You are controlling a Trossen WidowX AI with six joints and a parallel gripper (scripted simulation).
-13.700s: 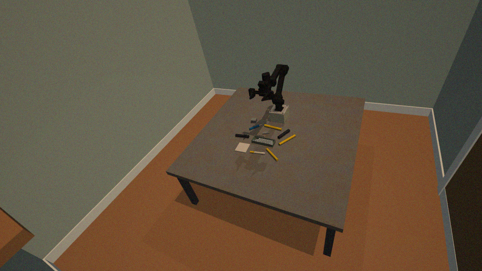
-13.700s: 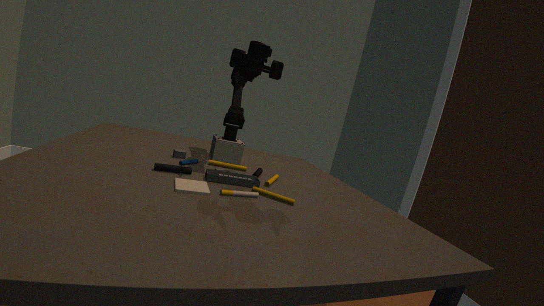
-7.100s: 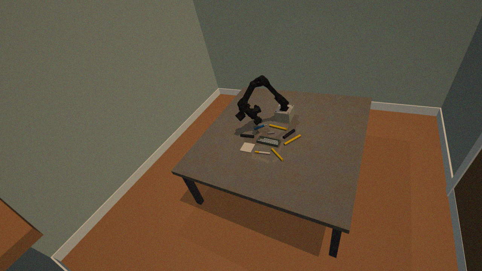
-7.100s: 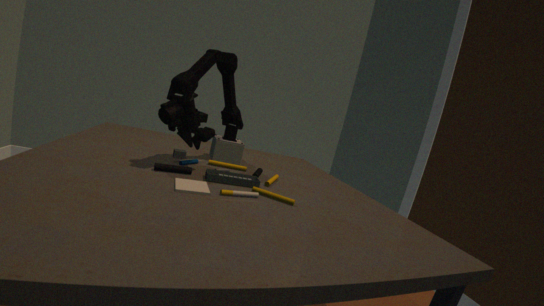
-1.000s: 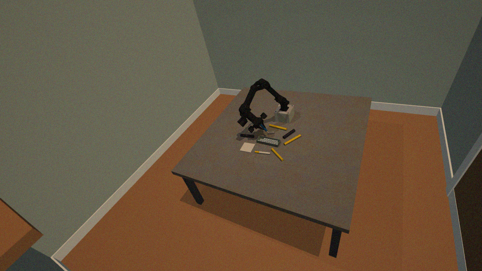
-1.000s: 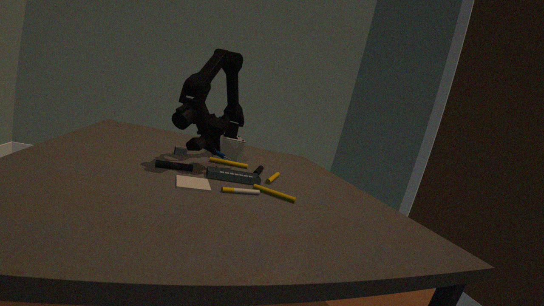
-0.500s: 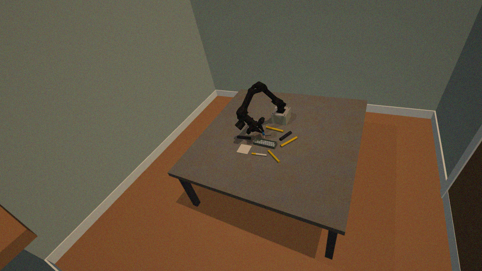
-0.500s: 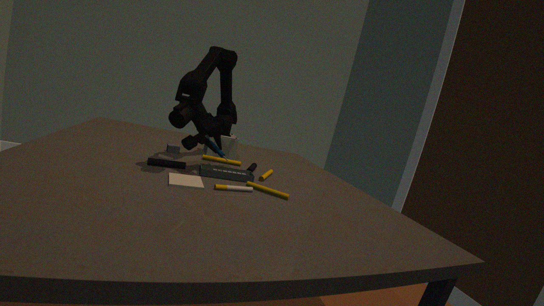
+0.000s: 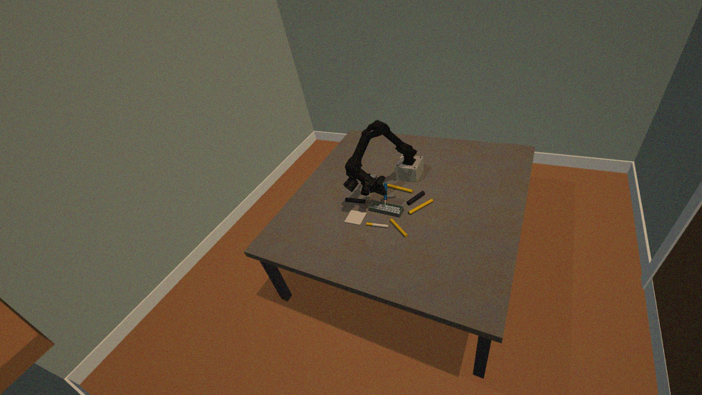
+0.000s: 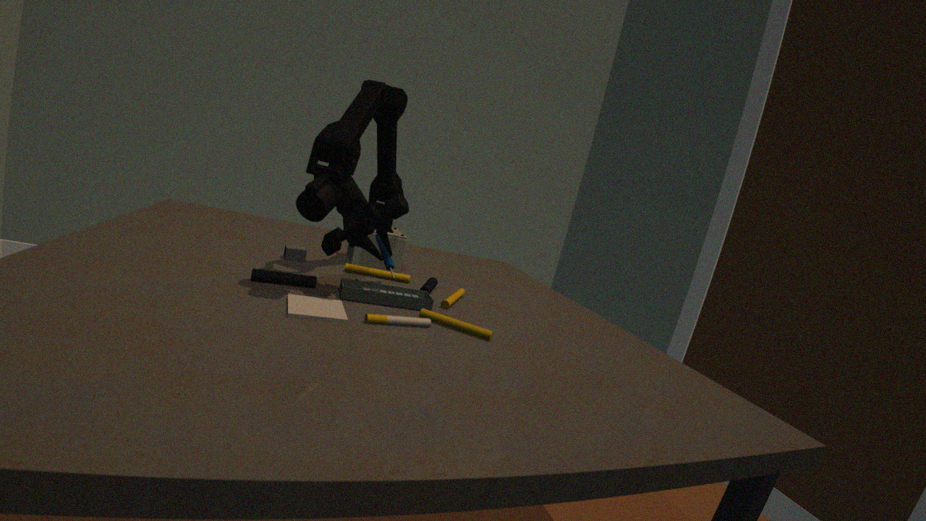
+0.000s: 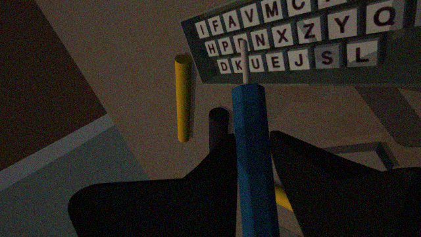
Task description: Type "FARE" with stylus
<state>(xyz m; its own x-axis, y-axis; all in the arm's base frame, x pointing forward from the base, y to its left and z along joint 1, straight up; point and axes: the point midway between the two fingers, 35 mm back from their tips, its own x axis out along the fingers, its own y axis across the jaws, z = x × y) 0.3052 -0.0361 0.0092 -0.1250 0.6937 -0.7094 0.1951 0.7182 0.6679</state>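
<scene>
The blue stylus lies 1 cm below my gripper tip and 1 cm ahead of it. From my gripper tip the other things lie so: white card: 15 cm ahead, 12 cm to the right, 8 cm below; then white-and-yellow stick: 16 cm ahead, 8 cm below, 1 cm to the left.
</scene>
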